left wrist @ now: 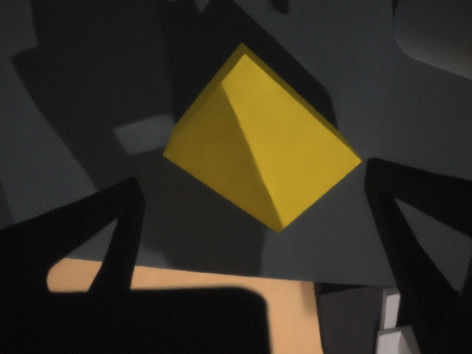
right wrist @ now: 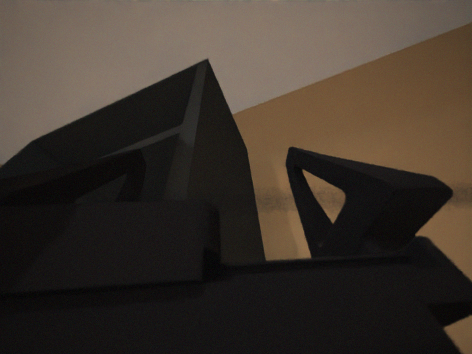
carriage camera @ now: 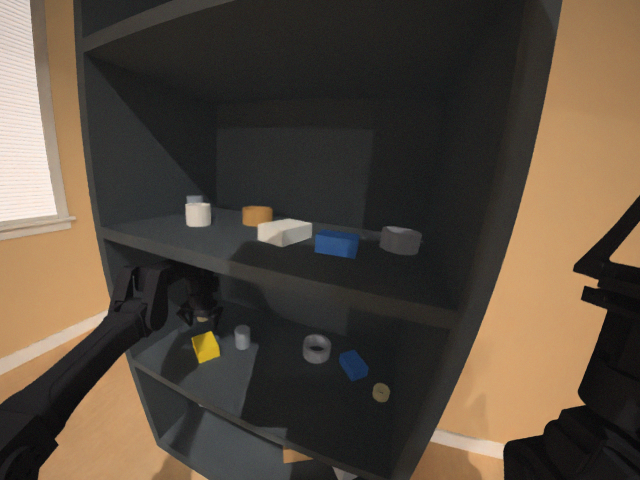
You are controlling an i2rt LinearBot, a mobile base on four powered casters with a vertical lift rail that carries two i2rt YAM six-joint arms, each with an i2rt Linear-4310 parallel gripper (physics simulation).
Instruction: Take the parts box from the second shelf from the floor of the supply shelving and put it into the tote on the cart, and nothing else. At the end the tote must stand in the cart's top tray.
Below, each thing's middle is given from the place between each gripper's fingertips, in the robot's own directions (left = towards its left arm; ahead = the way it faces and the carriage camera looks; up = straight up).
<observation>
The yellow parts box [left wrist: 249,136] is 500 mm ahead of my right hand, 630 mm to the left of it and 620 mm below it.
My left gripper is now 20 mm past the yellow parts box, 10 mm to the left of it and 70 mm above it.
</observation>
